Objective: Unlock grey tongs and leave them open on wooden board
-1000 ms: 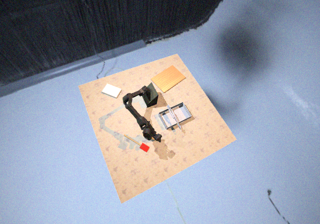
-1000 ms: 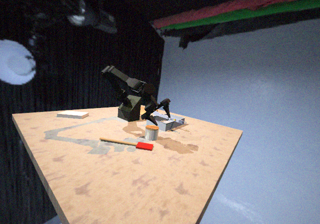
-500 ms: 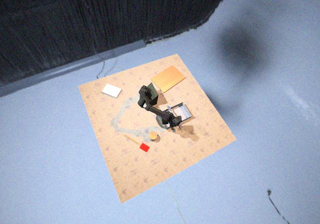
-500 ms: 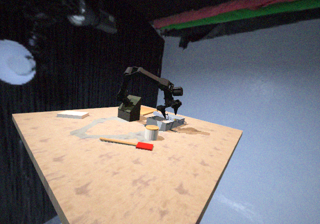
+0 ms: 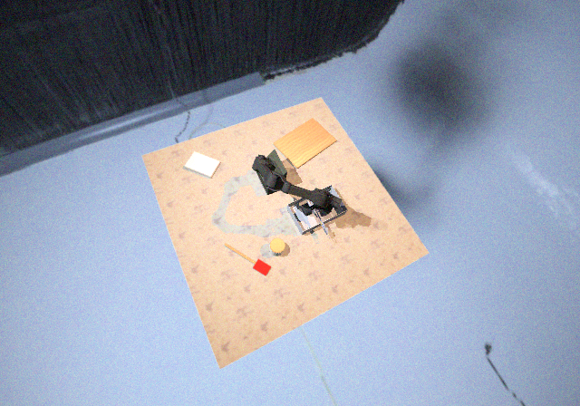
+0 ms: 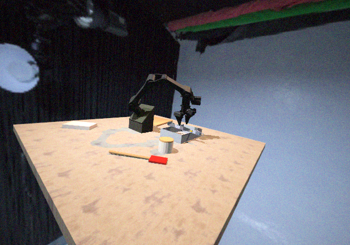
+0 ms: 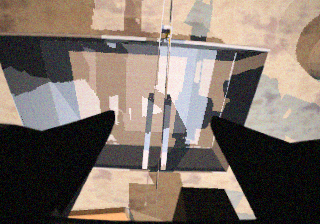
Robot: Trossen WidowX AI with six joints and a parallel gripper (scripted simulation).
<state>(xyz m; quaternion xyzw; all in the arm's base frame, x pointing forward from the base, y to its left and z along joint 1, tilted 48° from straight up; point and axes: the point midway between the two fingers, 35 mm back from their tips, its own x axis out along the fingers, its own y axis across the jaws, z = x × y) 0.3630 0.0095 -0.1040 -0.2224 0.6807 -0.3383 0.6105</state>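
My gripper tip is 70 mm above the roasting tin, 40 mm to the right of it and 20 mm past it. Round my gripper tip: wooden board: 460 mm behind, 270 mm to the left, 90 mm below; yellow lock piece: 70 mm ahead, 30 mm below, 10 mm to the right; red-headed spatula: 440 mm to the right, 90 mm below, 30 mm ahead.
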